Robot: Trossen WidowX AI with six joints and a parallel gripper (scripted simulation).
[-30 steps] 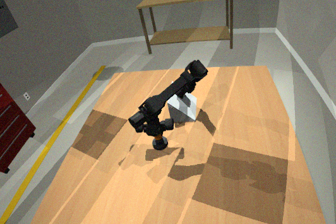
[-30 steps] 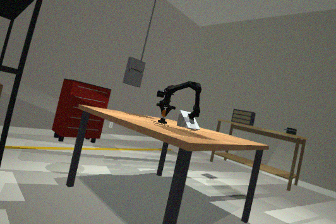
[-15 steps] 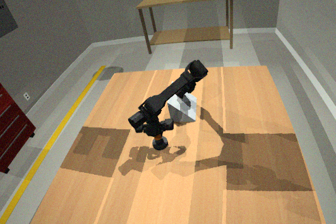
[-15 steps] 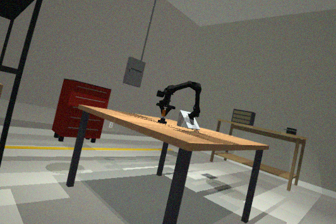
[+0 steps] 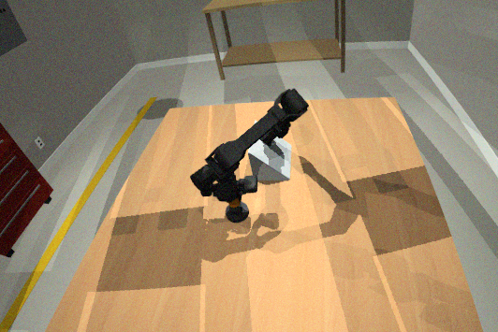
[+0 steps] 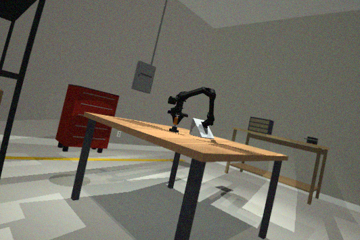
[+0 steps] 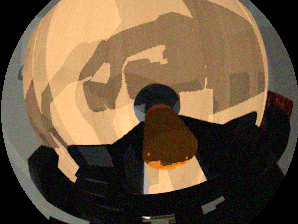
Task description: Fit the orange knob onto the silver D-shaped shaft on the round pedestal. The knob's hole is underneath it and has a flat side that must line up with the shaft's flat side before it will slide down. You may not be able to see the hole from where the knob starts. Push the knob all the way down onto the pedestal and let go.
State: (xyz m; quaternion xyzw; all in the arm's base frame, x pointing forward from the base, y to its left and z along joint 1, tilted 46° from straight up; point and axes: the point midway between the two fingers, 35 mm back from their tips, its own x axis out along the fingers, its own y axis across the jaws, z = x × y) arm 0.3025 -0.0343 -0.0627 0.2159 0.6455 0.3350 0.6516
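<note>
Right now the orange knob is 30 mm above my gripper tip. The rest, counted from my gripper tip: dark round pedestal (40 mm below).
</note>
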